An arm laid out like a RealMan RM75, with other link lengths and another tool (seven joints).
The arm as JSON. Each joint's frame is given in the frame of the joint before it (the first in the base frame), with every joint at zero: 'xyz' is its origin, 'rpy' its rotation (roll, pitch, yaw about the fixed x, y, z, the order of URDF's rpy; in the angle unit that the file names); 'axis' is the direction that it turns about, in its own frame. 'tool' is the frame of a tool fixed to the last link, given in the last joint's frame.
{
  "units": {
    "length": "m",
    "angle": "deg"
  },
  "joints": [
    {
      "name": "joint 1",
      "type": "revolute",
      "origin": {
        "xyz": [
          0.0,
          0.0,
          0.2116
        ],
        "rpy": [
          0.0,
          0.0,
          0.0
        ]
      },
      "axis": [
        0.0,
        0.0,
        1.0
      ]
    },
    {
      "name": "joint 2",
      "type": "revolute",
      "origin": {
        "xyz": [
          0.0,
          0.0,
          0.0
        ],
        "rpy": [
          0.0,
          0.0,
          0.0
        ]
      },
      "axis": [
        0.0,
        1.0,
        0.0
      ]
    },
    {
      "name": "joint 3",
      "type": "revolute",
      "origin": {
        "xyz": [
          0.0,
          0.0,
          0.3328
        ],
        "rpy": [
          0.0,
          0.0,
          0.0
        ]
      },
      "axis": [
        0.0,
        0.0,
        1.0
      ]
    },
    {
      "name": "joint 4",
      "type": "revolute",
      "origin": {
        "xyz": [
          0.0,
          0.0,
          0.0
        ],
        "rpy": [
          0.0,
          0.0,
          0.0
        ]
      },
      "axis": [
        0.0,
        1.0,
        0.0
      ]
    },
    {
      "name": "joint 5",
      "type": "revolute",
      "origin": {
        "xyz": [
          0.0,
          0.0,
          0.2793
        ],
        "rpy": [
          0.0,
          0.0,
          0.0
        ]
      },
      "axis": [
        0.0,
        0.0,
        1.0
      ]
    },
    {
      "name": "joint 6",
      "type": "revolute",
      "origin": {
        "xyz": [
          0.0,
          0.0,
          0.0
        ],
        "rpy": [
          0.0,
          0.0,
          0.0
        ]
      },
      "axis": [
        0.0,
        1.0,
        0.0
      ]
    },
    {
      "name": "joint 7",
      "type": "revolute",
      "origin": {
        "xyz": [
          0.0,
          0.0,
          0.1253
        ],
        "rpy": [
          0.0,
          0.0,
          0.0
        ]
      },
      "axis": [
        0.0,
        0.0,
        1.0
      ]
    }
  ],
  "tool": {
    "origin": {
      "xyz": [
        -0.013,
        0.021,
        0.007
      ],
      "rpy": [
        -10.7,
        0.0,
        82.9
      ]
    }
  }
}
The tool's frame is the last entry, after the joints.
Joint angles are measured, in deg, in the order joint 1, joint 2, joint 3, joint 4, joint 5, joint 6, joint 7. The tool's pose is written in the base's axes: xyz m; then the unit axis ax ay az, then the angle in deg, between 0 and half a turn. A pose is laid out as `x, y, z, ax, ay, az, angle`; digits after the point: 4 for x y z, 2 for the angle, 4 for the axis.
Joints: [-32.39, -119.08, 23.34, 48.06, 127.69, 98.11, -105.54]
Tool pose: -0.3649, 0.3933, 0.0059, -0.9520, 0.2957, -0.0787, 161.21
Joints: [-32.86, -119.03, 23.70, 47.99, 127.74, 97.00, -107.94]
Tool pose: -0.3618, 0.3989, 0.0057, -0.9572, 0.2785, -0.0789, 161.23
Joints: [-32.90, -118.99, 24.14, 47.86, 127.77, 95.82, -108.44]
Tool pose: -0.3623, 0.4016, 0.0047, -0.9593, 0.2727, -0.0729, 160.99
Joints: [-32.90, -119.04, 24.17, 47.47, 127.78, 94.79, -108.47]
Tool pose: -0.3637, 0.4031, 0.0026, -0.9609, 0.2679, -0.0695, 160.55
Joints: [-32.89, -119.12, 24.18, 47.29, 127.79, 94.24, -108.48]
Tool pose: -0.3644, 0.4038, 0.0012, -0.9618, 0.2653, -0.0679, 160.32
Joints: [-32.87, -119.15, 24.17, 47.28, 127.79, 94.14, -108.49]
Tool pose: -0.3646, 0.4037, 0.0009, -0.9620, 0.2647, -0.0677, 160.26
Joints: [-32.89, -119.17, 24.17, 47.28, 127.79, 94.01, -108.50]
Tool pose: -0.3645, 0.4041, 0.0007, -0.9621, 0.2644, -0.0671, 160.18
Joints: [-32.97, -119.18, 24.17, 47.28, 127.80, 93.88, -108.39]
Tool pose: -0.3642, 0.4048, 0.0006, -0.9618, 0.2655, -0.0661, 160.10
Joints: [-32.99, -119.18, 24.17, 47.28, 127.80, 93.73, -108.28]
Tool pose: -0.3642, 0.4052, 0.0006, -0.9617, 0.2661, -0.0649, 160.00
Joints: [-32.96, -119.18, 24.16, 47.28, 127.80, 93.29, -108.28]
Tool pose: -0.3650, 0.4059, 0.0007, -0.9623, 0.2646, -0.0622, 159.71
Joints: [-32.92, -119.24, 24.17, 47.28, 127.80, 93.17, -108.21]
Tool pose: -0.3653, 0.4058, 0.0001, -0.9624, 0.2645, -0.0616, 159.65
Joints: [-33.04, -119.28, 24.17, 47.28, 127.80, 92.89, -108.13]
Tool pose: -0.3647, 0.4070, -0.0003, -0.9623, 0.2653, -0.0602, 159.48
